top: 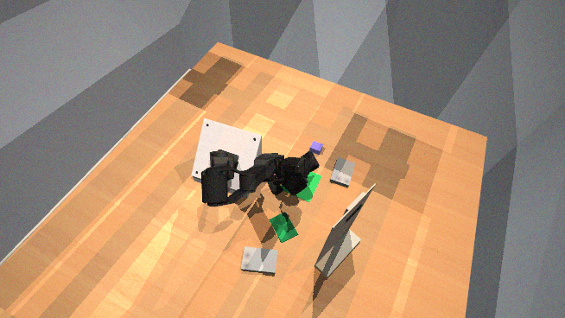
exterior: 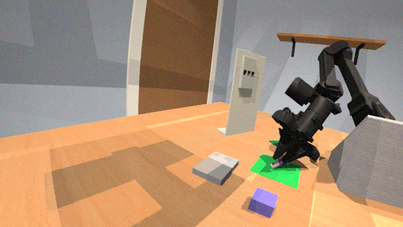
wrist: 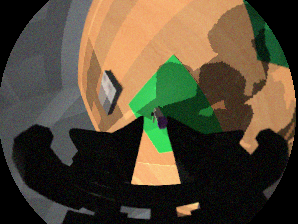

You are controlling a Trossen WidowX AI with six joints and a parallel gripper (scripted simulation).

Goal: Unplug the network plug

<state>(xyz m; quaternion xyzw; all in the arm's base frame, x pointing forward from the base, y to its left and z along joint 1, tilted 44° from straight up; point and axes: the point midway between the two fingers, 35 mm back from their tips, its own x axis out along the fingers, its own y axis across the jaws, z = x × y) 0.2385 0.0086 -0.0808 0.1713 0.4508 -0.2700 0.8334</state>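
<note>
My gripper tip is now 1 cm above the network plug. Also, from my gripper tip: bright green square 2 cm below, 1 cm behind; grey socket panel 19 cm to the right, 17 cm ahead, 12 cm above.
</note>
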